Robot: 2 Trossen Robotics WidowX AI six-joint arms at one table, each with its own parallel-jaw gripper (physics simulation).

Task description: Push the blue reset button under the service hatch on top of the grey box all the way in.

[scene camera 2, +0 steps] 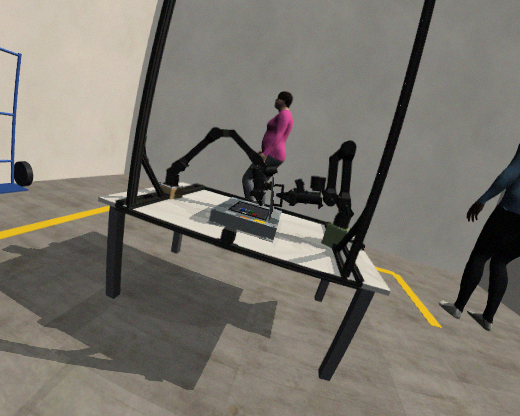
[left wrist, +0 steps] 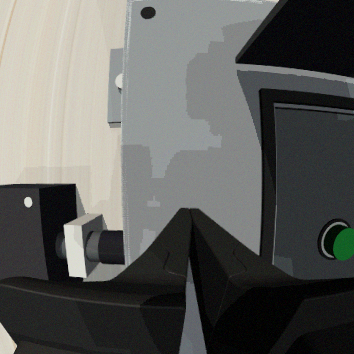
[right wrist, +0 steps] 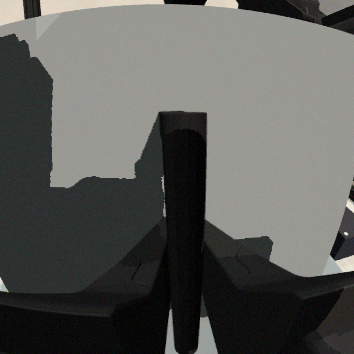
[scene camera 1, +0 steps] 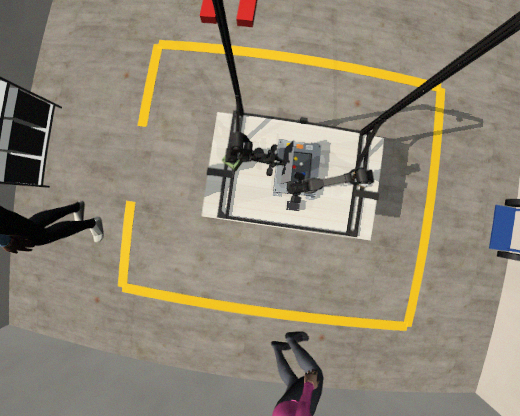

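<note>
The grey box (scene camera 1: pixel 278 188) (scene camera 2: pixel 238 222) (left wrist: pixel 165 65) stands on the table. Its hatch (scene camera 1: pixel 286 173) (scene camera 2: pixel 271 201) (left wrist: pixel 310 37) (right wrist: pixel 280 110) stands upright, open over a dark panel. The blue button (scene camera 2: pixel 243 210) shows small on that panel in scene camera 2; it does not show in the left wrist view. My left gripper (left wrist: pixel 187 216) is shut and empty, pointing down over the box; its tips appear beside the panel's frame, over the grey top. Their exact height is unclear. My right gripper (scene camera 2: pixel 281 196) (right wrist: pixel 180 224) is shut on the hatch's black handle (right wrist: pixel 184 150).
A green button (left wrist: pixel 344 244) sits in the panel, right of the left fingertips. A black block (left wrist: pixel 20 230) with a pale plate (left wrist: pixel 76 249) and dark plug stands beside the box. Black frame posts (scene camera 2: pixel 150 100) (scene camera 2: pixel 400 120) rise from the table (scene camera 1: pixel 250 200) (scene camera 2: pixel 195 227).
</note>
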